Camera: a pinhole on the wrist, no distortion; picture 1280 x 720 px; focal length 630.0 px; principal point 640.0 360.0 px. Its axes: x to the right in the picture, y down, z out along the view. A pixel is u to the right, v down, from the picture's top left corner.
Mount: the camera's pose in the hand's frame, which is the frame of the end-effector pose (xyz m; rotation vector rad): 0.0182 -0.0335 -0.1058 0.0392 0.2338 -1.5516
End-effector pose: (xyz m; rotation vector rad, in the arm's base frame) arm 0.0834 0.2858 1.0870 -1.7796 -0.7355 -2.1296
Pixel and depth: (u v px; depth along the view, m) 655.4 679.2 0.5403
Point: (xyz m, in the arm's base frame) 0.2633 0.6456 1.4512
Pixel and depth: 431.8 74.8 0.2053
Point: 0.1899 0.3473 1.0527
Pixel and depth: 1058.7 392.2 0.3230
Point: 0.0569 0.6367 1.1176
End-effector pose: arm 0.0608 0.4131 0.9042 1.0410 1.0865 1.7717
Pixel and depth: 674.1 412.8 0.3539
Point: 0.2654 0.5957 0.8899
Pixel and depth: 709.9 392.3 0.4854
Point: 0.3856 0.6580 0.8761
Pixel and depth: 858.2 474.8 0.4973
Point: 0.3707 0.7512 0.7783
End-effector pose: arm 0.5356 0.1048 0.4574 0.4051 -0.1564 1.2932
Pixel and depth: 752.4 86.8 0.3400
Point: 0.6863 -0.0941 0.6120
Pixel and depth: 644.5 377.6 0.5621
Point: 0.7411 0.0031 0.8703
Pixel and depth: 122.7 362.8 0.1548
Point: 0.4914 0.1275 0.5454
